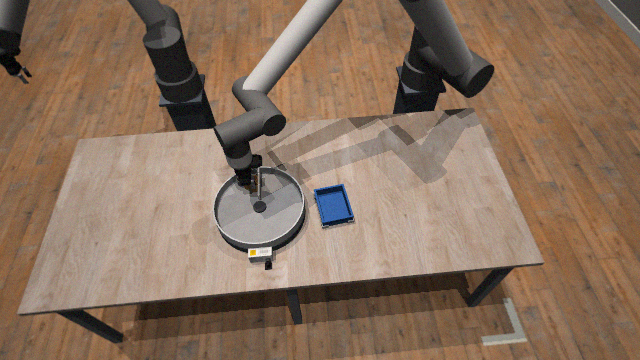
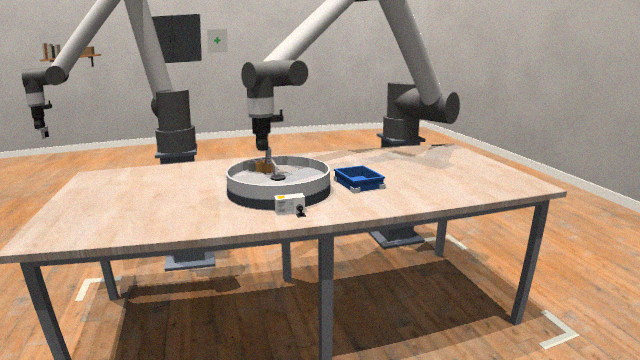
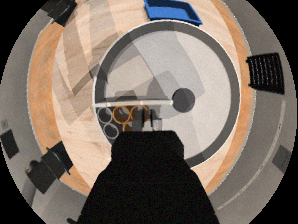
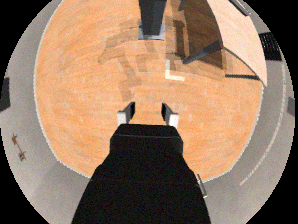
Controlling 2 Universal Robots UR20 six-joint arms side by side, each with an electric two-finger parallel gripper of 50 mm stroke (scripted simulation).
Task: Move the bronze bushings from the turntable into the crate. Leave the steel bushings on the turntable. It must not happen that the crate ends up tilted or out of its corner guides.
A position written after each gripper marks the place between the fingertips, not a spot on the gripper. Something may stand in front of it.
In view: the left gripper point(image 3: 147, 114), the right gripper point(image 4: 148, 107) and a blue crate point(image 1: 334, 207).
The blue crate is seen too in image 2 point(image 2: 362, 177). Image 4 misses the blue crate: it is out of frame.
